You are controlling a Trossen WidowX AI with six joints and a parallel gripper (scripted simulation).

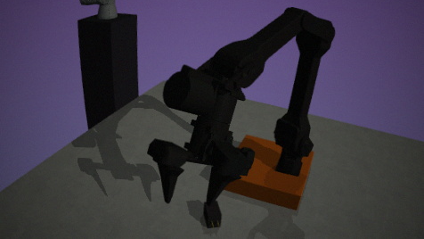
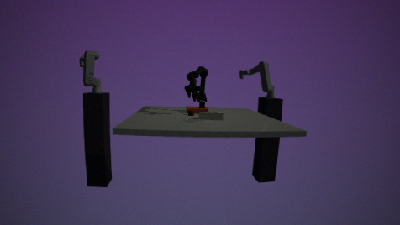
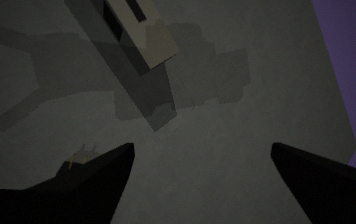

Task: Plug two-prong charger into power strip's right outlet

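Right now the black two-prong charger is 100 mm behind my gripper tip, 20 mm to the left of it and 130 mm below it.
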